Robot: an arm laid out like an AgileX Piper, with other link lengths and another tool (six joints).
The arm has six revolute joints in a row. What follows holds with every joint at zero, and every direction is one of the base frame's.
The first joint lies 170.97 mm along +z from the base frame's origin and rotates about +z.
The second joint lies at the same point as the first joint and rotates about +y.
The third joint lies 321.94 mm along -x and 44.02 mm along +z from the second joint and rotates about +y.
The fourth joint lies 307.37 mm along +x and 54.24 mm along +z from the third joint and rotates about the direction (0.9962, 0, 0.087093).
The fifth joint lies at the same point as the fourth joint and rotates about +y.
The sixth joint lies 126.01 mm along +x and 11.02 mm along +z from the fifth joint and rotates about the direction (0.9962, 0, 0.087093).
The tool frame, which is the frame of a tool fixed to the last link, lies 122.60 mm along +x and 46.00 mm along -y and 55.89 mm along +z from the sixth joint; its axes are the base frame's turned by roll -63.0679, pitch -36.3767 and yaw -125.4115 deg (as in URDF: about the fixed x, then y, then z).
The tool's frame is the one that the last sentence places.
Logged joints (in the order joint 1, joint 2, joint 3, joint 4, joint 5, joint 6), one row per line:
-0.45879 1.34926 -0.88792 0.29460 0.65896 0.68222
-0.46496 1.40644 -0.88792 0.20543 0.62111 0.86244
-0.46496 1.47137 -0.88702 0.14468 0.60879 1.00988
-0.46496 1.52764 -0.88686 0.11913 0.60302 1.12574
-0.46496 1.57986 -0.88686 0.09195 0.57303 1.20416
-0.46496 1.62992 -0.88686 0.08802 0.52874 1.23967
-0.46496 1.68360 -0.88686 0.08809 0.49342 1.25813
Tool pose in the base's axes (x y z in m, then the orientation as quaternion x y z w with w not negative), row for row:
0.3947 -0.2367 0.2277 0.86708 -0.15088 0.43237 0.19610
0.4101 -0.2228 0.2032 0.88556 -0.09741 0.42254 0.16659
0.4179 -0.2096 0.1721 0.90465 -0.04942 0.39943 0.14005
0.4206 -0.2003 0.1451 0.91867 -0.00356 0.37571 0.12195
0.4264 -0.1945 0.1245 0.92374 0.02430 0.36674 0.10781
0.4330 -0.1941 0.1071 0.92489 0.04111 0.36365 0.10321
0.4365 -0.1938 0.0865 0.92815 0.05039 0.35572 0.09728
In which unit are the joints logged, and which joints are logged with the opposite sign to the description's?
The joints are logged in radians. Opposite sign: joint 4, joint 6.
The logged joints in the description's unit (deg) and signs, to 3 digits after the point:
-26.287 77.307 -50.874 -16.879 37.756 -39.088
-26.640 80.583 -50.874 -11.770 35.587 -49.414
-26.640 84.303 -50.823 -8.290 34.881 -57.862
-26.640 87.527 -50.813 -6.826 34.551 -64.500
-26.640 90.519 -50.813 -5.268 32.832 -68.993
-26.640 93.388 -50.813 -5.043 30.295 -71.028
-26.640 96.463 -50.813 -5.047 28.271 -72.086

